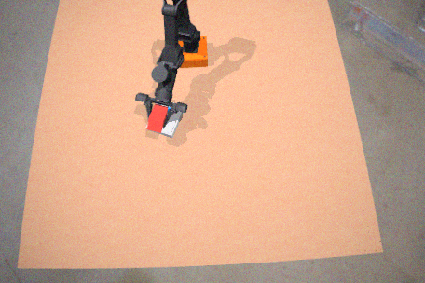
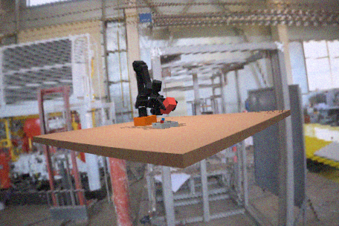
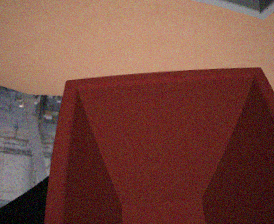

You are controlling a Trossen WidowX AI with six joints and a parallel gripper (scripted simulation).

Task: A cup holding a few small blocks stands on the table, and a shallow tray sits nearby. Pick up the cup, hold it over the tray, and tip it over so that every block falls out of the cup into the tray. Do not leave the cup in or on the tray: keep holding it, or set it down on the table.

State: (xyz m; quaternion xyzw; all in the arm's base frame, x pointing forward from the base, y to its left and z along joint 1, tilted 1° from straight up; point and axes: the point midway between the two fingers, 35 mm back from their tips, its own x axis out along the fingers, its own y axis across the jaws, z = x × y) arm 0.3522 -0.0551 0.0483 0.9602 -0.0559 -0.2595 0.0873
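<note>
Now: gripper tip 9 cm past the yellow block and 8 cm above it. Round my gripper tip: red square cup: 1 cm to the left, 4 cm above.
</note>
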